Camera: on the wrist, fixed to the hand. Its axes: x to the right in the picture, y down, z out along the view.
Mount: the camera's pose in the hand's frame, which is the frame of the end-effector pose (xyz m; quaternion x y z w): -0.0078 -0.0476 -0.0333 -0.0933 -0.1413 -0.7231 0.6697
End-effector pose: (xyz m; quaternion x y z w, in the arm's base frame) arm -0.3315 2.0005 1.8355 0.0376 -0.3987 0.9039 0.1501
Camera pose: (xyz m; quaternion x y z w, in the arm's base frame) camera -0.3080 2.0533 1.8452 0.4272 -0.3454 0.4543 0.7013
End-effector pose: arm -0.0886 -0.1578 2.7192 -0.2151 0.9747 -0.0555 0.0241
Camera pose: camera -0.0641 -0.1942 2.7581 -0.8589 0.4990 0.0667 0.0937
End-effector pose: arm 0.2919 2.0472 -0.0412 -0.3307 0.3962 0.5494 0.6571
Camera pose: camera 0.3329 2.0062 -0.0499 -0.4916 -0.1179 -0.0235 0.8625
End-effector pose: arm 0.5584 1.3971 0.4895 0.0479 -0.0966 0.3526 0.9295
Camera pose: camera 0.5892 1.3617 0.4543 0.0650 -0.1943 -0.4518 0.8683
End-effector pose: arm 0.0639 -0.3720 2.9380 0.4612 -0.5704 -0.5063 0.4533
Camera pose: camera 0.1011 -0.3726 2.8927 -0.6075 0.0653 0.7853 0.1001
